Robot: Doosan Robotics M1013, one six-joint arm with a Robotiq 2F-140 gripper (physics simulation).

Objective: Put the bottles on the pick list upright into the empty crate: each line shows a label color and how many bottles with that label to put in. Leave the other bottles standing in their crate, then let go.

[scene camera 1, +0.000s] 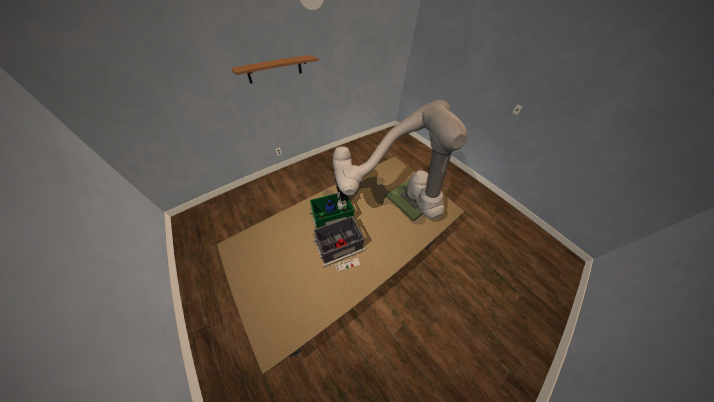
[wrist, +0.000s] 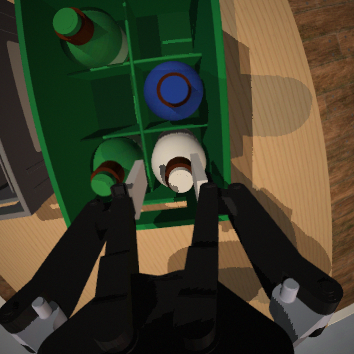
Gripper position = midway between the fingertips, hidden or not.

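Observation:
My gripper (wrist: 167, 168) is there for me to see. I also see a white bottle (wrist: 170, 161), and along with it a blue bottle (wrist: 172, 90).

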